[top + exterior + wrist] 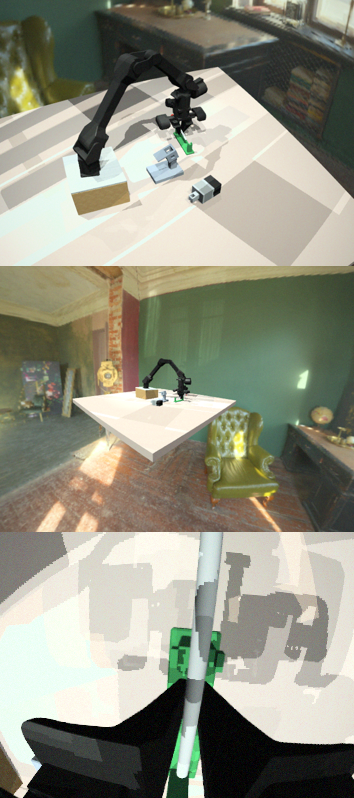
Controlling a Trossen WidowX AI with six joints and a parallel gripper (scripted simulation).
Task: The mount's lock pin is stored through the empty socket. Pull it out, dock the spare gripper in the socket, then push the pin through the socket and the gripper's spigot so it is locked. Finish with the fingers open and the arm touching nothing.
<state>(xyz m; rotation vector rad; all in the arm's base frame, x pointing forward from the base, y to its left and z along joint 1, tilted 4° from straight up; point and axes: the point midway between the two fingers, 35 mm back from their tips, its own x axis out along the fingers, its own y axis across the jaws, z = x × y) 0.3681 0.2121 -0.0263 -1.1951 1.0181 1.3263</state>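
The green rack is 4 cm to the right of my gripper tip and 1 cm above it. From my gripper tip the other things lie so: spare gripper (32 cm to the right, 1 cm behind); then grey mount (17 cm to the right, 10 cm behind, 3 cm above).
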